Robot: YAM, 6 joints.
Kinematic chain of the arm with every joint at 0, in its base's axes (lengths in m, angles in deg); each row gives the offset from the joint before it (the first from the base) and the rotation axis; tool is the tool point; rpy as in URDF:
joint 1: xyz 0 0 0.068 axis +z
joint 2: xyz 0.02 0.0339 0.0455 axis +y
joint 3: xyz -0.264 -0.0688 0 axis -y
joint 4: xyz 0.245 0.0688 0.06 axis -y
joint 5: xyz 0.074 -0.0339 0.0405 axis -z
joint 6: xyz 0.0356 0 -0.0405 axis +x
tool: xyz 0 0 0 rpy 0 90 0
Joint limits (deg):
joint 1: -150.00..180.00
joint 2: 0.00..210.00
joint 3: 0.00..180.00
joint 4: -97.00..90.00
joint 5: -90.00..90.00
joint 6: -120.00..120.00
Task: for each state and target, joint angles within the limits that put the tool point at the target. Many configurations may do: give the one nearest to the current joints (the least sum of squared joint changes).
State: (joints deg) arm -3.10 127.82 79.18 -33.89 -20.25 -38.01
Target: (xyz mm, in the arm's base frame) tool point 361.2 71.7 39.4
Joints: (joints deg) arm 9.21 129.43 72.99 -36.28 -21.32 -38.01
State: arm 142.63 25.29 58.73 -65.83 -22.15 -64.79
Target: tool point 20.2 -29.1 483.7
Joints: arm 144.91 26.53 85.20 -52.35 -20.04 -64.79
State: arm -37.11 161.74 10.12 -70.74 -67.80 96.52
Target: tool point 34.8 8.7 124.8
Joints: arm -46.55 162.81 3.94 -79.54 -61.37 96.52
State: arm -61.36 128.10 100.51 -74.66 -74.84 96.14
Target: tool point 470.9 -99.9 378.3
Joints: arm -15.99 127.51 138.27 -45.94 -70.99 96.14
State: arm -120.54 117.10 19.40 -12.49 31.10 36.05
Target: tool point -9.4 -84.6 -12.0
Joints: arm -89.08 124.92 14.48 -11.67 17.58 36.05
